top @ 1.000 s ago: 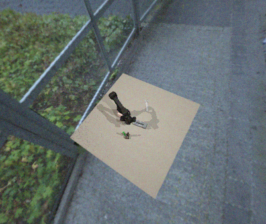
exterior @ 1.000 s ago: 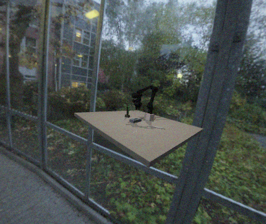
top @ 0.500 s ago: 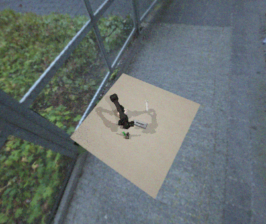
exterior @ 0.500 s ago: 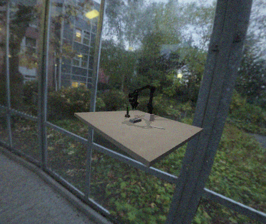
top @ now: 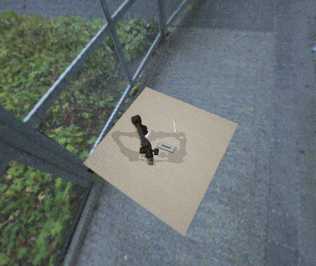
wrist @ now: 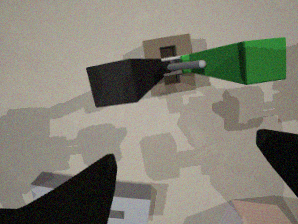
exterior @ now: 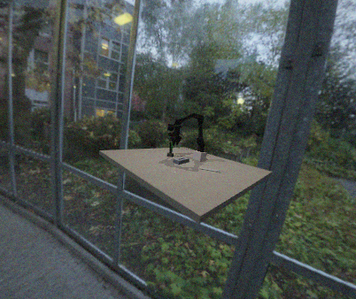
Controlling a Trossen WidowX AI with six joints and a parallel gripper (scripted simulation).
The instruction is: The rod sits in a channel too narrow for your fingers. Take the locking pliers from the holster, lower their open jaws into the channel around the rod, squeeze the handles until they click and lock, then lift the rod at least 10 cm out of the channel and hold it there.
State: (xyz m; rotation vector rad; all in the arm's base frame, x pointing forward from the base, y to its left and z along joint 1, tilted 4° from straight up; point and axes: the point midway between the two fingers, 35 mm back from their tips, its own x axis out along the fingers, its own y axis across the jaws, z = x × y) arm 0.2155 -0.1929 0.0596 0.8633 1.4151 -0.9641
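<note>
The dark holster lies 10 mm ahead of my gripper tip, 50 mm to the right of it and 120 mm below it. Also, from my gripper tip: grey block: 70 mm ahead, 180 mm to the left, 110 mm below; white bar: 500 mm to the left, 130 mm below; dark rod: 80 mm ahead, 180 mm to the left, 120 mm below.
</note>
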